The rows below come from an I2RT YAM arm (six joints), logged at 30 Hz.
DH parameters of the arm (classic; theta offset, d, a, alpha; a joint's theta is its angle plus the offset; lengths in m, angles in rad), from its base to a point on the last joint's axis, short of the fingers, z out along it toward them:
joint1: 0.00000 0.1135 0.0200 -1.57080
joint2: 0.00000 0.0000 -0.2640 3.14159
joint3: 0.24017 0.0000 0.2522 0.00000
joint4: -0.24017 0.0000 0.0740 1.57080
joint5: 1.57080 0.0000 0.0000 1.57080
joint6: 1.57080 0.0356 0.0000 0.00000
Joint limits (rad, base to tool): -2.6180..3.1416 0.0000..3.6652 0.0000..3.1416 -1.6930..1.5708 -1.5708..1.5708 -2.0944..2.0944
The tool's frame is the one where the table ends.
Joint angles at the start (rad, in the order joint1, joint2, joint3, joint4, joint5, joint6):
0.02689 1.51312 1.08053 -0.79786 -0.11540 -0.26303
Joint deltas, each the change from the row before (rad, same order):
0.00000 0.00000 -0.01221 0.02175 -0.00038 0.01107
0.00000 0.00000 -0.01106 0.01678 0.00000 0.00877
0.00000 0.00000 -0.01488 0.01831 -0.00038 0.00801
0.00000 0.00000 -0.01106 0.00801 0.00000 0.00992
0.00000 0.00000 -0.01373 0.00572 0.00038 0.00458
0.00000 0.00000 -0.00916 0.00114 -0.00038 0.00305
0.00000 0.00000 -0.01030 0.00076 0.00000 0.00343
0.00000 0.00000 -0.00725 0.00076 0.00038 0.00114
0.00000 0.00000 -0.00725 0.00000 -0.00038 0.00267
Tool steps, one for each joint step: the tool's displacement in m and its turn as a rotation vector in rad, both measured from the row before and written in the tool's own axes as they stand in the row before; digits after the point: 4 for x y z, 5 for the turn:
0.0006 -0.0001 0.0026 0.00205 -0.00926 0.00997
0.0009 -0.0001 0.0023 0.00139 -0.00551 0.00811
0.0017 0.0001 0.0031 0.00044 -0.00340 0.00761
0.0019 0.0002 0.0023 -0.00069 0.00295 0.01027
0.0028 0.0003 0.0028 -0.00139 0.00784 0.00551
0.0022 0.0003 0.0019 -0.00210 0.00769 0.00398
0.0025 0.0003 0.0021 -0.00203 0.00926 0.00454
0.0018 0.0002 0.0015 -0.00100 0.00638 0.00189
0.0018 0.0002 0.0015 -0.00188 0.00696 0.00351

